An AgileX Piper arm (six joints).
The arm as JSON. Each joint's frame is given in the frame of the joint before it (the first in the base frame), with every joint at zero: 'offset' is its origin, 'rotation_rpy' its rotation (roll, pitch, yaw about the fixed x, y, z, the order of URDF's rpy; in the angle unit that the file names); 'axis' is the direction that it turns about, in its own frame. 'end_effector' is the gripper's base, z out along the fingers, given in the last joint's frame.
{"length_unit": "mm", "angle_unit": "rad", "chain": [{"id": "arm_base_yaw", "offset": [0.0, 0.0, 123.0], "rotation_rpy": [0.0, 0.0, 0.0], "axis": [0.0, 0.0, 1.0]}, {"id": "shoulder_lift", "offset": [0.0, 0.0, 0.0], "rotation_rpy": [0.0, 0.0, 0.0], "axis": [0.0, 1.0, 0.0]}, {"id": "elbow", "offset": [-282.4, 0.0, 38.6], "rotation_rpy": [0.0, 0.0, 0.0], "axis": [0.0, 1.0, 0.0]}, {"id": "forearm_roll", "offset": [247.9, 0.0, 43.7], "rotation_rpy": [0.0, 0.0, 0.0], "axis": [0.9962, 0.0, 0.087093]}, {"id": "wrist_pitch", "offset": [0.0, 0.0, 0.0], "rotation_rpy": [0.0, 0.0, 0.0], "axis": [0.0, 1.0, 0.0]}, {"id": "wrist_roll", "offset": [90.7, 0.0, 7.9], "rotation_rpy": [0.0, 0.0, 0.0], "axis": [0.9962, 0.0, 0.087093]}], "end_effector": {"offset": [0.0, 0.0, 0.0], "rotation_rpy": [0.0, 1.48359, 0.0]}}
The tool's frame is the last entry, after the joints.
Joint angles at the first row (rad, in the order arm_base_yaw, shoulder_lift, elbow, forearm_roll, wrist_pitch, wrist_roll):
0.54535 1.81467 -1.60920 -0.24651 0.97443 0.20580
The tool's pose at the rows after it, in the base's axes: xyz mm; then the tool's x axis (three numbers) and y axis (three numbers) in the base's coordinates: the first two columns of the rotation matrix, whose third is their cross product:
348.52 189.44 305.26 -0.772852 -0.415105 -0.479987 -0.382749 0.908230 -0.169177
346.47 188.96 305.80 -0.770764 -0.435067 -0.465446 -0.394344 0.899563 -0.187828
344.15 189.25 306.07 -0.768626 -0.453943 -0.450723 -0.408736 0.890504 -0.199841
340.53 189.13 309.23 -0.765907 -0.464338 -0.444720 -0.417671 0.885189 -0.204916
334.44 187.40 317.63 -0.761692 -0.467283 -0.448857 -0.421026 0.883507 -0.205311
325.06 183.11 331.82 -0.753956 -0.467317 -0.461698 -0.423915 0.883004 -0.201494
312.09 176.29 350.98 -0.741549 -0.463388 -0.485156 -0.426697 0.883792 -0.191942
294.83 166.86 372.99 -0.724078 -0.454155 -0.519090 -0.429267 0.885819 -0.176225
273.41 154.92 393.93 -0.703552 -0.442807 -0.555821 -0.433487 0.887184 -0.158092
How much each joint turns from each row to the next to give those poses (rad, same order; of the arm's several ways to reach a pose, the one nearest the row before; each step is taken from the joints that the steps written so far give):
0.00272 -0.01114 0.00098 -0.01819 0.01422 -0.00826
0.00421 -0.00334 0.00106 -0.01048 0.01737 -0.01264
0.00481 -0.00297 0.00125 -0.00294 0.01566 -0.01528
0.00514 -0.01055 0.00149 0.00000 0.01425 -0.00923
0.00486 -0.02425 0.00082 0.00195 0.01813 -0.00581
0.00306 -0.04092 0.00064 0.00737 0.02410 -0.01108
0.00139 -0.05683 0.00082 0.01346 0.02673 -0.01508
0.00054 -0.07298 0.00674 0.01841 0.02425 -0.01518
0.00024 -0.08638 0.02011 0.02052 0.02011 -0.01456

